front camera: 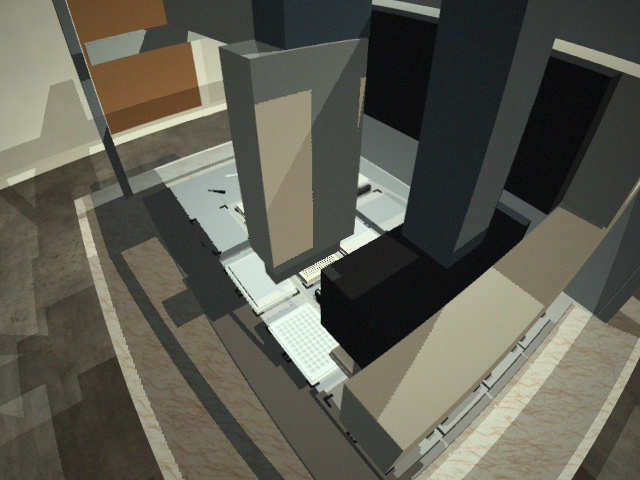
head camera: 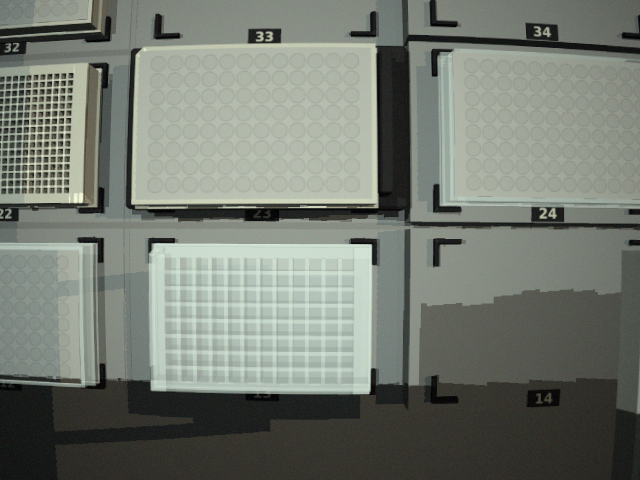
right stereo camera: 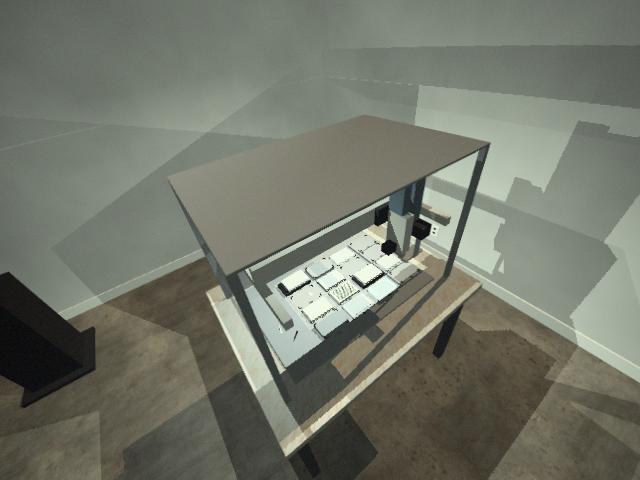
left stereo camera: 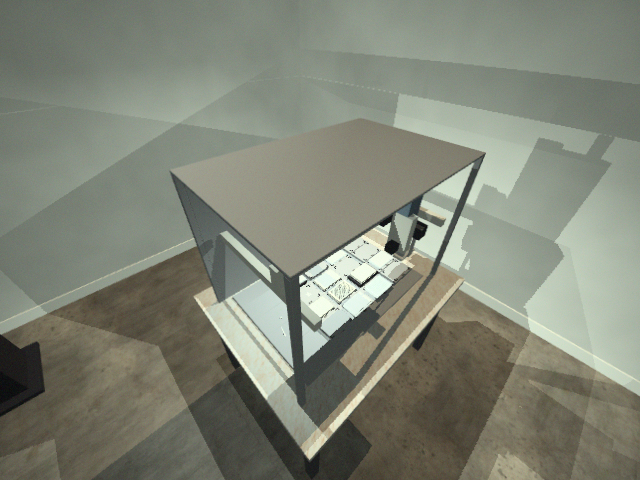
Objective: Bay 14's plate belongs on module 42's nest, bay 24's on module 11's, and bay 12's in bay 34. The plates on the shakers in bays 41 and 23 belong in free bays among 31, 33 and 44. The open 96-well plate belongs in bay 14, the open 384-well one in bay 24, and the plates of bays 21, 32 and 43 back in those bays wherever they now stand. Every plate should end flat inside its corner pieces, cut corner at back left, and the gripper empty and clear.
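Observation:
My gripper's black body is low over the front right of the deck. Its jaw tips and load are mostly hidden; a grey jaw shows at the head view's right edge. Bay 14 is bare, and the gripper is shut on its plate. The open 96-well plate lies in bay 13, the open 384-well plate in bay 22. Lidded plates stand in bay 12, bay 24 and on shaker 23. Plates also stand on shaker 41 and in bay 43.
The tall grey pipetting stage stands beside the gripper and hides part of the deck. A beige beam crosses the right foreground. Module 42's nest looks bare. Bays 33 and 34 partly show behind the shaker plate and bay 24's plate.

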